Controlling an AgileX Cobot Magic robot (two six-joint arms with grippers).
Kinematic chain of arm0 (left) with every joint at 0, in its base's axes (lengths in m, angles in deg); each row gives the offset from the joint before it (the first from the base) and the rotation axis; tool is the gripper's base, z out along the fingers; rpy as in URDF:
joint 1: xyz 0 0 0.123 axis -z
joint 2: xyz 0 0 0 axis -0.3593 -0.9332 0
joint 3: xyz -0.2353 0.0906 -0.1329 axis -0.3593 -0.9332 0
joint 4: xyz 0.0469 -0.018 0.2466 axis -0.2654 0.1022 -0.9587
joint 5: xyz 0 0 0 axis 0.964 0.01 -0.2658
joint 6: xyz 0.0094 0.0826 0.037 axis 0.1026 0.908 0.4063
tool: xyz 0 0 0 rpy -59.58 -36.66 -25.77
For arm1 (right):
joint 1: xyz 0 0 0.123 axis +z
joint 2: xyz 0 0 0 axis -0.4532 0.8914 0
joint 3: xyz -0.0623 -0.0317 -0.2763 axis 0.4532 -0.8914 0
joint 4: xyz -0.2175 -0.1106 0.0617 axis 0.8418 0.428 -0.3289
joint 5: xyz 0 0 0 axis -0.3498 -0.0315 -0.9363
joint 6: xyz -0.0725 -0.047 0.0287 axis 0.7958 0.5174 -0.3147
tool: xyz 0 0 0 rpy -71.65 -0.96 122.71
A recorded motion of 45 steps. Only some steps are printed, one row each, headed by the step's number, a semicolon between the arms.
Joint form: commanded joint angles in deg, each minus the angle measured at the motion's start. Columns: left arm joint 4, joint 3, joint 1, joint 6, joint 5, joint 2; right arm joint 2, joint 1, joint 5, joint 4, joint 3, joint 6.
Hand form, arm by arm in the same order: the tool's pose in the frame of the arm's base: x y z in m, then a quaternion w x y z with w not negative. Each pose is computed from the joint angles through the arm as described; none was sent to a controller.
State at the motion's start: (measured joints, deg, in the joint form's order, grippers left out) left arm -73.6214 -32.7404 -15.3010 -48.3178 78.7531 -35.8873; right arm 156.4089 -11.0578 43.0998 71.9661 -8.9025 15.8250
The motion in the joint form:
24: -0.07 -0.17 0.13 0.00 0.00 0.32; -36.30 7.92 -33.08 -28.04 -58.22 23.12
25: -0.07 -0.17 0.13 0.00 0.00 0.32; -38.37 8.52 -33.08 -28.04 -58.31 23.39
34: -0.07 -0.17 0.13 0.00 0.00 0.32; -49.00 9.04 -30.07 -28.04 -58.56 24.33
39: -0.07 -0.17 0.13 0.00 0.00 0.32; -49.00 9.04 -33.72 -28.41 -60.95 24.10
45: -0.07 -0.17 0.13 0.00 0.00 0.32; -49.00 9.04 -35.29 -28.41 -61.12 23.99
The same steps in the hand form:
24: 0.0561 -0.0047 0.2011 0.68328 -0.03933 0.72209 -0.10084; 0.0983 0.0479 0.1850 0.47735 -0.13025 0.85479 0.15653
25: 0.0561 -0.0047 0.2011 0.68328 -0.03933 0.72209 -0.10084; 0.0955 0.0479 0.1884 0.49124 -0.13580 0.84502 0.16183
34: 0.0561 -0.0047 0.2011 0.68328 -0.03933 0.72209 -0.10084; 0.0797 0.0449 0.2020 0.54471 -0.15208 0.80318 0.18726
39: 0.0561 -0.0047 0.2011 0.68328 -0.03933 0.72209 -0.10084; 0.0799 0.0411 0.1923 0.55159 -0.13529 0.80392 0.17649
45: 0.0561 -0.0047 0.2011 0.68328 -0.03933 0.72209 -0.10084; 0.0810 0.0398 0.1932 0.56058 -0.12862 0.79965 0.17251

